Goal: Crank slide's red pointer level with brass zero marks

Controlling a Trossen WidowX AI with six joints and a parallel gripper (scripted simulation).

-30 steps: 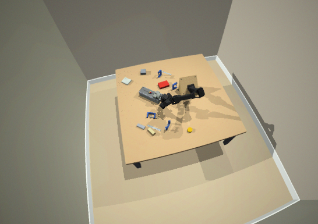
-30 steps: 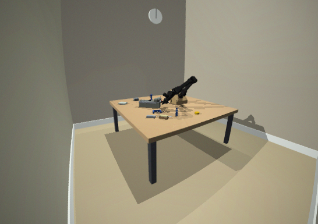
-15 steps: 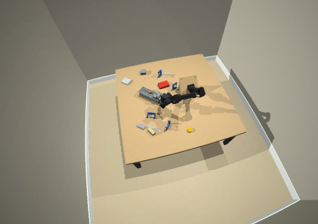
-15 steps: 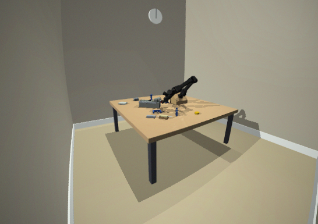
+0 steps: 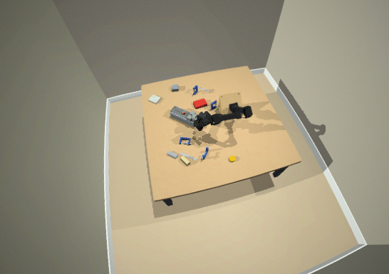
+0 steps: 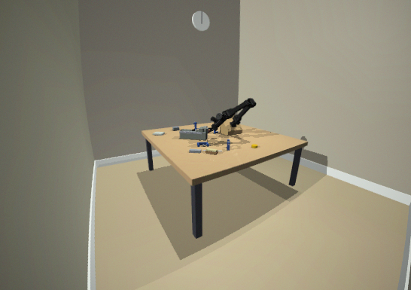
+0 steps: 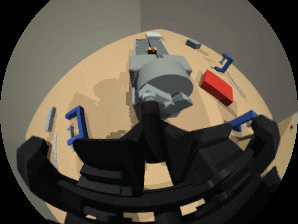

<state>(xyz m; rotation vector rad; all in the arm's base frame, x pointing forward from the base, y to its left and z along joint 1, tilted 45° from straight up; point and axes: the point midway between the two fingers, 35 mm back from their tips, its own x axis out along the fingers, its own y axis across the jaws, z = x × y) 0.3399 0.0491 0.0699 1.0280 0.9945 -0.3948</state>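
Now: the red pointer 12 cm to the right of my gripper tip and 10 cm ahead of it. Round my gripper tip: tan block 31 cm to the left, 18 cm ahead, 6 cm below; dark crank handle 3 cm above, 1 cm to the left, 1 cm behind; yellow disc 39 cm to the left, 20 cm behind, 7 cm below.
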